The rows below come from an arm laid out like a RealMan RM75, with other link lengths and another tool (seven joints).
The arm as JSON. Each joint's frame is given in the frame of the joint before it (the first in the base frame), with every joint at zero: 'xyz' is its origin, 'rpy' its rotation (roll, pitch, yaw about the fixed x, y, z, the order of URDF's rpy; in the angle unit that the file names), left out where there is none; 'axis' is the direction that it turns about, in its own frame. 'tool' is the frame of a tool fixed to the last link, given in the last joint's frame.
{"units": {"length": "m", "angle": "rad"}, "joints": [
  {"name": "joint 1", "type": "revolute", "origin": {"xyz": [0.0, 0.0, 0.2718]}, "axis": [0.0, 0.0, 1.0]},
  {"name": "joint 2", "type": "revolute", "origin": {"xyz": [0.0, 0.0, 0.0]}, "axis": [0.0, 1.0, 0.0]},
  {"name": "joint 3", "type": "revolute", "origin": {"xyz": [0.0, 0.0, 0.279]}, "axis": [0.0, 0.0, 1.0]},
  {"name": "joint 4", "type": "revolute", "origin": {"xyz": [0.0, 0.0, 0.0]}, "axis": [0.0, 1.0, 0.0]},
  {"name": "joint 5", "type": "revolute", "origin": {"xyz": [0.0, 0.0, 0.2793]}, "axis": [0.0, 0.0, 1.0]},
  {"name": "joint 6", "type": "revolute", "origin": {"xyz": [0.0, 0.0, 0.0]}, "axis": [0.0, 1.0, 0.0]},
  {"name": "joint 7", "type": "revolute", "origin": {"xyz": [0.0, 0.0, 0.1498]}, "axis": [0.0, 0.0, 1.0]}
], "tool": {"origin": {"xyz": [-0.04, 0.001, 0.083], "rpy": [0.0, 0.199, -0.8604]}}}
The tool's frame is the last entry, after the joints.
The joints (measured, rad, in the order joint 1, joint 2, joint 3, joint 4, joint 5, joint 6, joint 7), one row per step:
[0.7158 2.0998 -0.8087 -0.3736 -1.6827 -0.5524 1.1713]
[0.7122 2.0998 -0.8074 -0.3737 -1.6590 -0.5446 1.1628]
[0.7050 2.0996 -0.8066 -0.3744 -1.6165 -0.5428 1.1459]
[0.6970 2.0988 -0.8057 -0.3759 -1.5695 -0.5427 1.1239]
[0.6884 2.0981 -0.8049 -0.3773 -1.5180 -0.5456 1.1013]
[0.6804 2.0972 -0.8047 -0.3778 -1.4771 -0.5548 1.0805]
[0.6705 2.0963 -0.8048 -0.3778 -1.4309 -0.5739 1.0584]
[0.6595 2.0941 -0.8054 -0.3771 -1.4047 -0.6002 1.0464]
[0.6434 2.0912 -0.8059 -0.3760 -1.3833 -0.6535 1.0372]
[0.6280 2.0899 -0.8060 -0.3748 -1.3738 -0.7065 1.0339]
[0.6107 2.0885 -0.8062 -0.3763 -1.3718 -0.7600 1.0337]
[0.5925 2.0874 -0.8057 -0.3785 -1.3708 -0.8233 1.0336]
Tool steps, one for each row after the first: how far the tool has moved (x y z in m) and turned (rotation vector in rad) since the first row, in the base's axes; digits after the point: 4 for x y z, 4 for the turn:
[0.0026 0.0008 0.0036 0.0166 0.0088 -0.0105]
[0.0051 0.0013 0.0089 0.0397 0.0283 -0.0202]
[0.0077 0.0017 0.0152 0.0652 0.0473 -0.0275]
[0.0100 0.0019 0.0219 0.0920 0.0704 -0.0345]
[0.0114 0.0012 0.0267 0.1104 0.0892 -0.0348]
[0.0117 -0.0004 0.0315 0.1284 0.1156 -0.0303]
[0.0121 -0.0036 0.0343 0.1344 0.1371 -0.0212]
[0.0097 -0.0100 0.0359 0.1305 0.1701 0.0040]
[0.0070 -0.0172 0.0355 0.1202 0.2003 0.0295]
[0.0047 -0.0253 0.0354 0.1075 0.2266 0.0557]
[0.0007 -0.0346 0.0353 0.0924 0.2577 0.0893]

